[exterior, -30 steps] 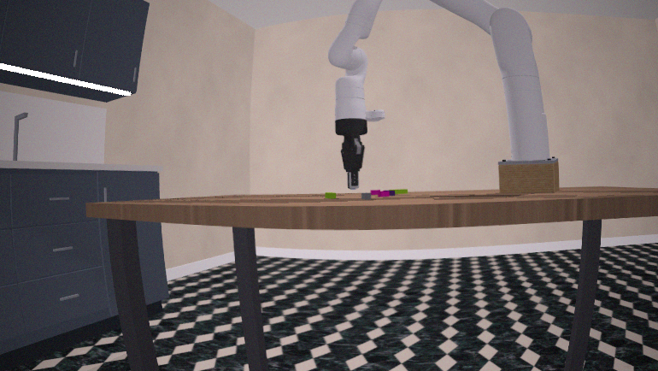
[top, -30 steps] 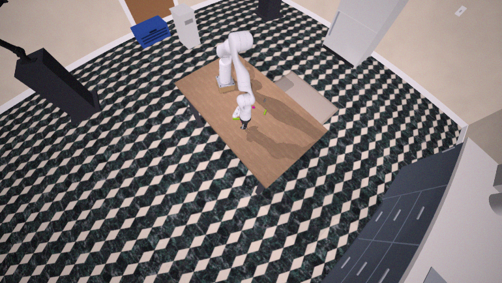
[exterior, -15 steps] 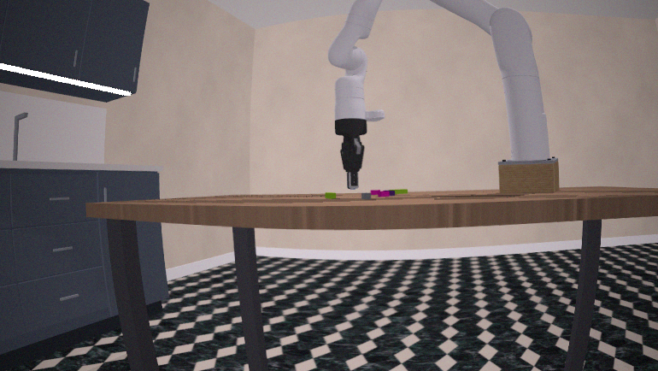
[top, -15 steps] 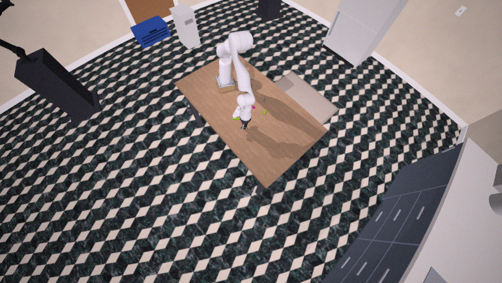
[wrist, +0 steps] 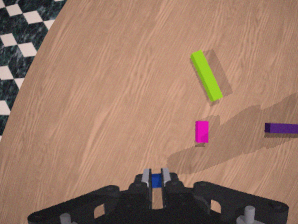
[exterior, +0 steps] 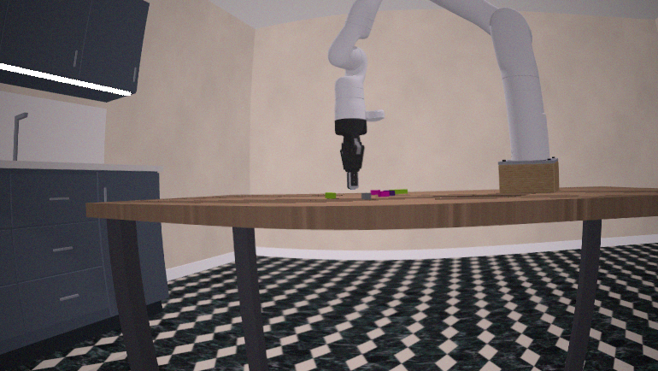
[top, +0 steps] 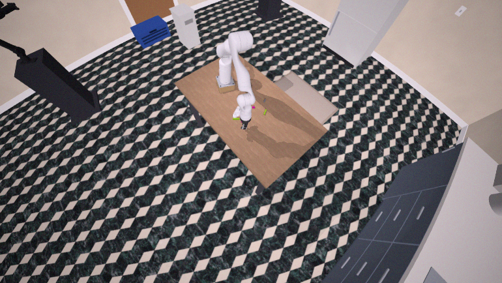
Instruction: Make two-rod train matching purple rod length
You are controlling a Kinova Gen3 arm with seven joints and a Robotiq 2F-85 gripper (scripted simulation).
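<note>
Right now the blue rod is 20 mm below my hand. From my hand the other things lie so: purple rod (120 mm behind, 100 mm to the left, 30 mm below); then grey rod (140 mm behind, 270 mm to the left, 30 mm below).
</note>
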